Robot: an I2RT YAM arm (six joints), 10 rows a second.
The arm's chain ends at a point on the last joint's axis. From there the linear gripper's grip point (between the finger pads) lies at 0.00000 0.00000 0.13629 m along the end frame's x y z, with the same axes.
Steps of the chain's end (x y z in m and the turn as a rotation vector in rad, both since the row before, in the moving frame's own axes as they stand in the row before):
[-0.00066 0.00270 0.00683 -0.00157 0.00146 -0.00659]
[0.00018 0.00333 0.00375 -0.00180 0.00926 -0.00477]
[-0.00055 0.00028 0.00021 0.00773 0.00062 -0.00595]
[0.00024 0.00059 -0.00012 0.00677 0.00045 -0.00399]
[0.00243 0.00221 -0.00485 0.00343 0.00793 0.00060]
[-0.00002 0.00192 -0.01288 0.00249 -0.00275 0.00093]
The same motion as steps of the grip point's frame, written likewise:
[-0.00046 0.00291 0.00683 -0.00157 0.00146 -0.00659]
[0.00144 0.00357 0.00374 -0.00180 0.00926 -0.00477]
[-0.00047 -0.00077 0.00021 0.00773 0.00062 -0.00595]
[0.00030 -0.00033 -0.00012 0.00677 0.00045 -0.00399]
[0.00351 0.00174 -0.00486 0.00343 0.00793 0.00060]
[-0.00039 0.00158 -0.01288 0.00249 -0.00275 0.00093]

